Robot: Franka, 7 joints.
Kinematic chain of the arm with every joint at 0, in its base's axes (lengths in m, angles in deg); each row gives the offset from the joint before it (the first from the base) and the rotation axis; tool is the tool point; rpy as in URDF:
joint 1: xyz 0 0 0.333 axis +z
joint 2: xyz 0 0 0 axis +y
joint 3: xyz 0 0 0.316 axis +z
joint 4: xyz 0.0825 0 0 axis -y
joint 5: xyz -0.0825 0 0.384 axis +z
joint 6: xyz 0 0 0 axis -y
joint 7: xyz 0.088 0 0 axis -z
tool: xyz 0 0 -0.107 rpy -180 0 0
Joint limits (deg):
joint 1: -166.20..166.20
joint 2: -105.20..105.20
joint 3: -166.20..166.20
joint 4: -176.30..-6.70
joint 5: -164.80..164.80
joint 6: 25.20..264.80
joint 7: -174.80..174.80
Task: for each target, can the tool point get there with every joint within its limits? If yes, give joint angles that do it. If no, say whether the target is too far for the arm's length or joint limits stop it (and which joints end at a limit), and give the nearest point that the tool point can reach.
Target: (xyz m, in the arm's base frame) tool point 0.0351 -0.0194 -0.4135
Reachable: no: joint limits stop it (at a limit: joint 2) | nearest point 0.0692 -0.0382 -0.3199 | short by 0.101 m
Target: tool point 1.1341 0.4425 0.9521
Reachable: no: too far | nearest point 0.7124 0.2780 0.7219 | short by 0.508 m
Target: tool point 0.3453 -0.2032 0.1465
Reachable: yes | joints -77.70 49.85 60.03 -129.41 110.74 223.62 -7.48
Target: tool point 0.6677 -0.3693 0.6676
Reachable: yes | joints -6.56 84.17 -128.10 -42.35 135.65 156.30 -139.99
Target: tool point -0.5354 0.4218 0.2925
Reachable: yes | joints -80.46 -42.28 -129.90 -98.31 133.44 148.30 -121.43
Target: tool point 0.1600 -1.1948 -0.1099
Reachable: no: too far | nearest point 0.1069 -0.7981 0.0371 | short by 0.426 m
